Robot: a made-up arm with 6 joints. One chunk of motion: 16 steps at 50 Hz.
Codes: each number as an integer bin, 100 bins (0 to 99) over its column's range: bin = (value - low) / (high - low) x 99, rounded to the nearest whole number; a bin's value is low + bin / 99 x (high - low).
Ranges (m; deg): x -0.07..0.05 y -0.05..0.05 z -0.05..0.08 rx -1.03..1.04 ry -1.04..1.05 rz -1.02..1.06
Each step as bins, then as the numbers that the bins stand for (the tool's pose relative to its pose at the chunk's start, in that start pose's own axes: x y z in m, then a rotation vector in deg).
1 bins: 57 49 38 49 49 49
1 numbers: -0.0009 -0.0005 -0.0001 -0.01 -0.01 0.01
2 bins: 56 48 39 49 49 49
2 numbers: -0.0021 -0.0015 0.0012 -0.01 -0.01 0.01
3 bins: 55 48 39 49 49 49
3 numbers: -0.0033 -0.0015 0.0012 -0.01 -0.01 0.01
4 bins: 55 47 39 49 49 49
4 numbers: -0.0033 -0.0025 0.0012 -0.01 -0.01 0.01
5 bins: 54 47 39 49 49 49
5 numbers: -0.0045 -0.0025 0.0012 -0.01 -0.01 0.01
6 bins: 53 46 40 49 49 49
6 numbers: -0.0058 -0.0035 0.0025 -0.01 -0.01 0.01
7 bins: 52 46 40 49 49 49
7 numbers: -0.0070 -0.0035 0.0025 -0.01 -0.01 0.01
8 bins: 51 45 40 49 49 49
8 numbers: -0.0082 -0.0045 0.0025 -0.01 -0.01 0.01
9 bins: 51 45 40 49 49 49
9 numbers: -0.0082 -0.0045 0.0025 -0.01 -0.01 0.01
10 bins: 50 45 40 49 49 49
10 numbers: -0.0094 -0.0045 0.0025 -0.01 -0.01 0.01
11 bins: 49 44 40 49 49 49
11 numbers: -0.0106 -0.0056 0.0025 -0.01 -0.01 0.01
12 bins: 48 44 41 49 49 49
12 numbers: -0.0118 -0.0056 0.0038 -0.01 -0.01 0.01
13 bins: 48 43 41 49 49 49
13 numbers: -0.0118 -0.0066 0.0038 -0.01 -0.01 0.01
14 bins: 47 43 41 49 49 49
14 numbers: -0.0130 -0.0066 0.0038 -0.01 -0.01 0.01
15 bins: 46 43 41 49 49 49
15 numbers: -0.0142 -0.0066 0.0038 -0.01 -0.01 0.01
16 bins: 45 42 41 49 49 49
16 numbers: -0.0155 -0.0076 0.0038 -0.01 -0.01 0.01
